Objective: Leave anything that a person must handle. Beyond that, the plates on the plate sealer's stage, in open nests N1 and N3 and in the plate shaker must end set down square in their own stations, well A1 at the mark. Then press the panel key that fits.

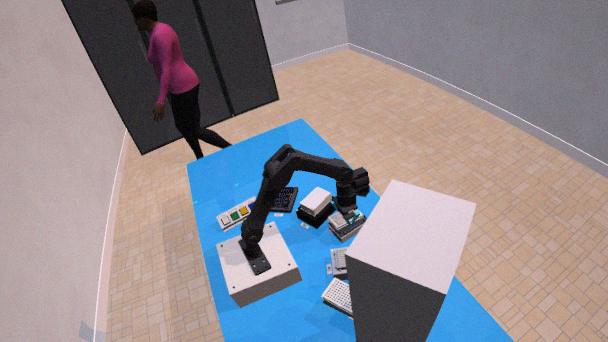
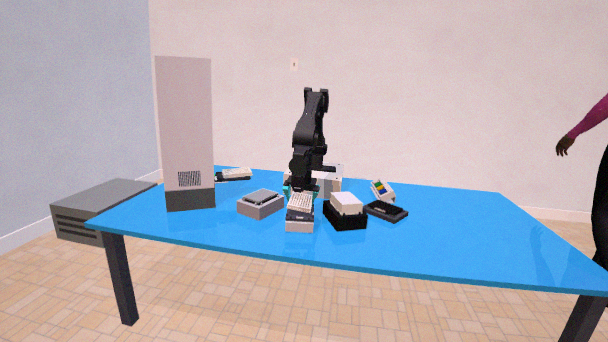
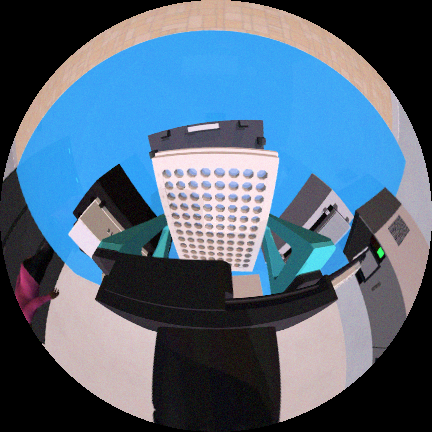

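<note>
My gripper (image 1: pixel 349 216) (image 2: pixel 300 195) (image 3: pixel 215 216) is shut on a white well plate (image 1: pixel 338 220) (image 2: pixel 300 201) (image 3: pixel 217 201), with the teal fingers on its two long sides. The plate hangs just above a station with a dark nest (image 1: pixel 349 231) (image 2: pixel 299 220) (image 3: pixel 205 135) and lines up with it lengthwise. A second white plate (image 1: pixel 338 293) (image 2: pixel 237 172) lies on a dark tray sticking out of the tall tower. A third plate (image 1: pixel 340 259) (image 2: pixel 259 196) sits on a low grey unit. A black plate (image 1: pixel 283 197) (image 2: pixel 385 210) lies in a nest near the key panel (image 1: pixel 235 212) (image 2: pixel 381 190).
A tall grey tower (image 1: pixel 408 238) (image 2: pixel 183 127) stands close to the gripper. A black block with a white box on top (image 1: pixel 314 199) (image 2: pixel 346 203) stands on the gripper's other side. The arm's white pedestal (image 1: pixel 272 276) is behind. A person in pink (image 1: pixel 169 76) (image 2: pixel 595 127) walks by the table's end.
</note>
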